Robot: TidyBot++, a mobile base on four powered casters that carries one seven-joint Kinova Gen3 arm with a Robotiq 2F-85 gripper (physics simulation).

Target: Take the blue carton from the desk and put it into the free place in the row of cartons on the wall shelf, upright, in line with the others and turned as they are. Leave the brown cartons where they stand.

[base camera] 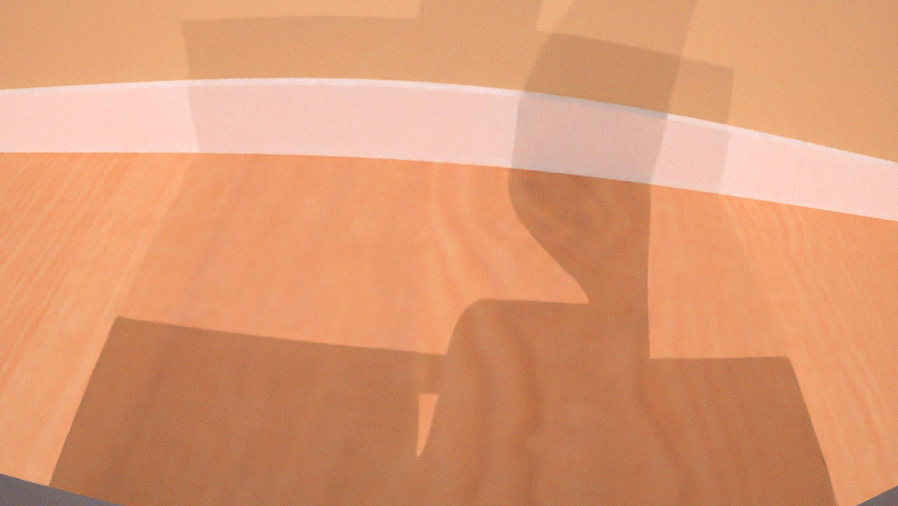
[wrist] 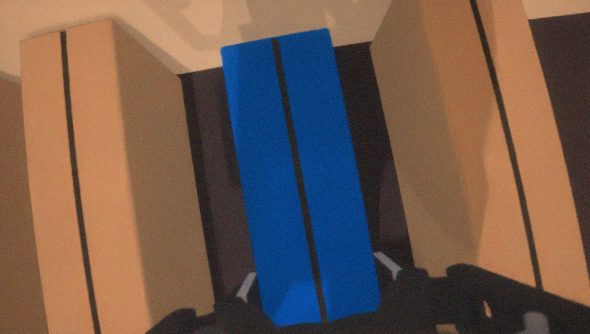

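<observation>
The blue carton (wrist: 300, 165) stands on the dark shelf (wrist: 220, 200), between a brown carton (wrist: 95, 175) on its left and another brown carton (wrist: 520, 150) on its right, in the wrist view. A gap shows on each side of it. Its black stripe runs roughly along the same direction as the stripes on the brown cartons. My gripper (wrist: 317, 279) is open around the near end of the blue carton, with a fingertip on each side and a small gap beside the carton. The carton's underside is hidden. The desk does not show in either view.
A pale wall (wrist: 200, 30) lies behind the cartons. Part of a further brown carton (wrist: 15, 200) shows at the left edge. In the base view, shadows fall across the wooden floor (base camera: 314, 251), the white skirting board (base camera: 345, 119) and the orange wall (base camera: 94, 44).
</observation>
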